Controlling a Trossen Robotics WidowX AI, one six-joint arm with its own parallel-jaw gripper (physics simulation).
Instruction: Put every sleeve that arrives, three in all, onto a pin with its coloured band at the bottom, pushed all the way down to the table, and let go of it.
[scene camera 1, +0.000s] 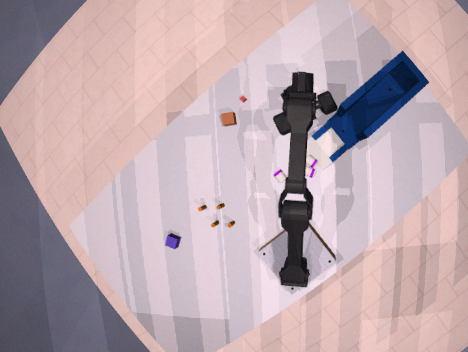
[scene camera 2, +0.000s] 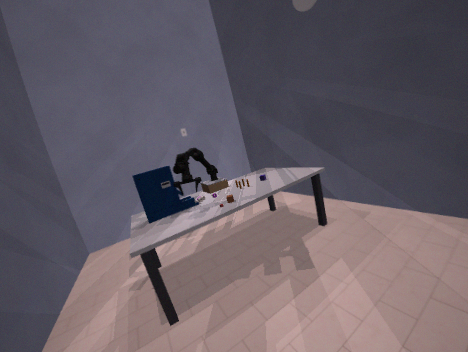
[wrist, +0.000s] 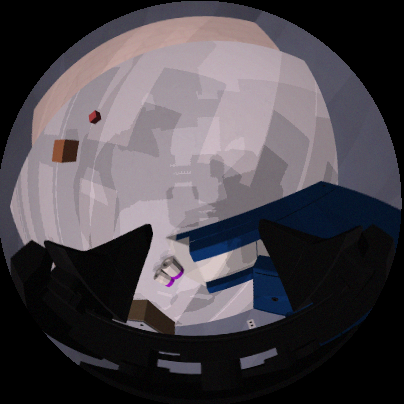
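Two white sleeves with purple bands, one (scene camera 1: 312, 162) (wrist: 172, 267) beside the other (scene camera 1: 309, 171) (wrist: 162, 277), lie on their sides close together near the mouth of the blue chute. A third sleeve (scene camera 1: 280, 176) (scene camera 2: 214, 195) lies on its side, apart from them, on the other side of the arm; it does not show in the wrist view. Several orange pins, one of them (scene camera 1: 215, 223) (scene camera 2: 240, 184) among the group, stand upright on the table with no sleeve on them. My gripper (scene camera 1: 304, 113) (wrist: 205, 227) is open and empty, above the table beyond the pair of sleeves.
The tall blue chute (scene camera 1: 357, 132) (scene camera 2: 155, 195) (wrist: 310, 205) stands close beside the gripper. An orange block (scene camera 1: 228, 119) (wrist: 65, 151) and a small red block (scene camera 1: 243, 99) (wrist: 95, 117) lie on the far side. A purple block (scene camera 1: 173, 241) (scene camera 2: 263, 177) lies beyond the pins. A brown-sided box (scene camera 2: 217, 186) is at the arm's base.
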